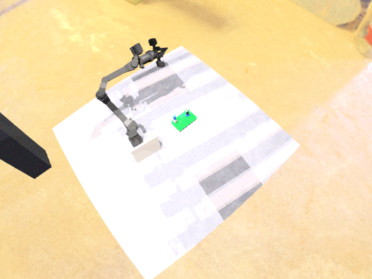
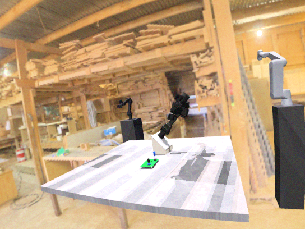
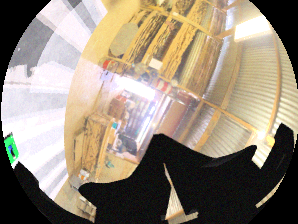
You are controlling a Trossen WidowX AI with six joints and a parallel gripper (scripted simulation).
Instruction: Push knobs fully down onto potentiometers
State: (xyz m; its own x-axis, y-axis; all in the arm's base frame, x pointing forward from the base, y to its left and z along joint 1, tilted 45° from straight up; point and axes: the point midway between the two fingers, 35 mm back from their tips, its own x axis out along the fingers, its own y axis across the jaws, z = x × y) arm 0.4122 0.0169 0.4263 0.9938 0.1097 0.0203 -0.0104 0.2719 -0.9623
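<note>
My gripper tip is 34 cm above the blue knob, 26 cm to the left of it and 15 cm past it. From my gripper tip the other things lie so: black knob 36 cm below, 26 cm to the right, 6 cm behind.
</note>
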